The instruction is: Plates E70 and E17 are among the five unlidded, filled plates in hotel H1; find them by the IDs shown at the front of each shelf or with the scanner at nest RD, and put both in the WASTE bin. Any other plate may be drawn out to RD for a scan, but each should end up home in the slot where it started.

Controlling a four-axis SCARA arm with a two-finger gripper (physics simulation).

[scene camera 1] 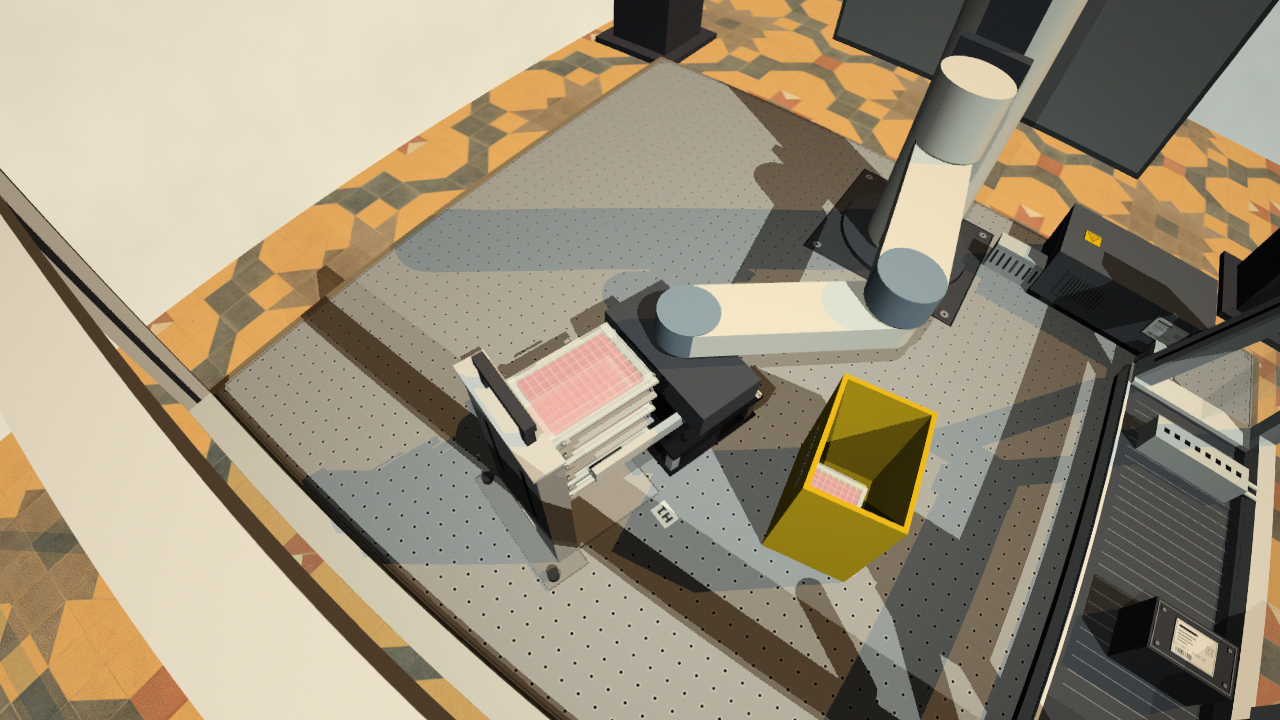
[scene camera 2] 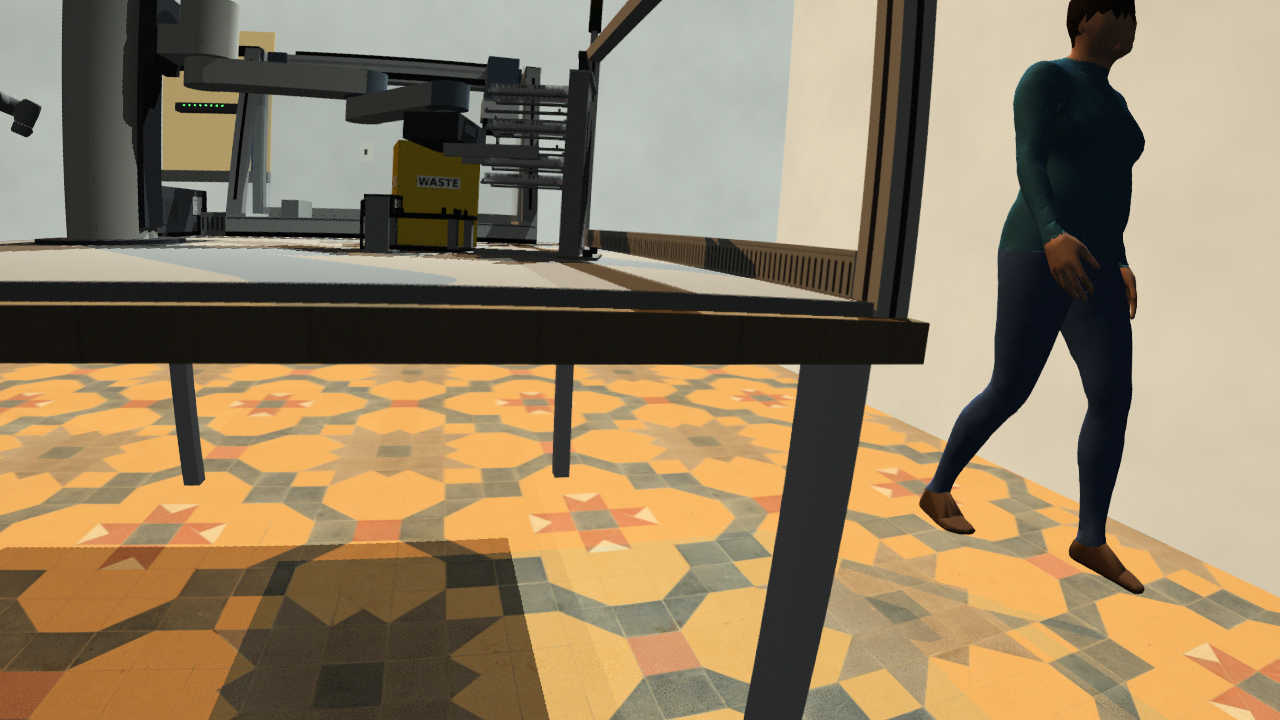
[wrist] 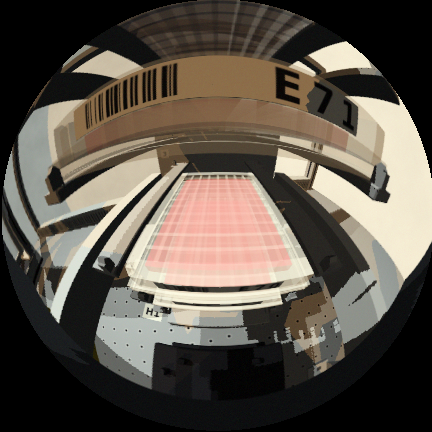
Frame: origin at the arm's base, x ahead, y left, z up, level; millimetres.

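Seen in the pictures: gripper, fingertip midpoint: [scene camera 2: 543, 157] [wrist: 217, 180].
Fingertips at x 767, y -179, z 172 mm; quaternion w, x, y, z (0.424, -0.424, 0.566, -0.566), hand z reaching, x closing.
Pixels of each thing's top centre, then the offset from my fingertips to it. "spot": a spot on its surface instead. Level surfaces: height alone.
- pink top plate at its top centre: [wrist: 215, 37] [scene camera 1: 579, 378] [scene camera 2: 533, 90] dx -22, dy +7, dz +108 mm
- Plate E71 at its top centre: [wrist: 215, 112] [scene camera 2: 531, 124] dx -22, dy +7, dz +52 mm
- pink plate E70 at its top centre: [wrist: 217, 197] [scene camera 2: 528, 158] dx -23, dy +7, dz -4 mm
- yellow WASTE bin at its top centre: [scene camera 1: 874, 448] [scene camera 2: 436, 146] dx -179, dy +289, dz +40 mm
- pink plate at its top centre: [scene camera 1: 826, 510] dx -175, dy +292, dz -139 mm
- Black nest RD at a spot on its surface: [wrist: 220, 370] spot: dx -136, dy +38, dz -100 mm
- ribbed dark surface at its surface level: dz -111 mm
- black control box at a spot on its surface: [scene camera 1: 1127, 268] spot: dx -856, dy +553, dz -45 mm
Hotel H1 [scene camera 1: 559, 521] [scene camera 2: 577, 161] holds a stack of plates. The pink top plate [scene camera 1: 586, 376] shows in scene camera 1. Plate E71 [wrist: 225, 82] is above the fingers in the wrist view. My gripper [scene camera 1: 572, 456] [scene camera 2: 528, 153] [wrist: 217, 180] reaches into the hotel, its fingers along both long sides of the pink plate E70 [wrist: 217, 230] directly below E71, apparently shut on it. E70's front label is not readable here. The yellow WASTE bin [scene camera 1: 805, 532] [scene camera 2: 435, 204] holds a pink plate [scene camera 1: 836, 484], ID unreadable. Black nest RD [wrist: 220, 370] is partly hidden under the gripper.
Shelves lie close above and below the gripped plate. The WASTE bin stands between the hotel and a ribbed dark surface [scene camera 1: 1136, 501] at the right. A black control box [scene camera 1: 1127, 268] sits beside the arm base. A person [scene camera 2: 1065, 179] walks beyond the table [scene camera 2: 447, 335].
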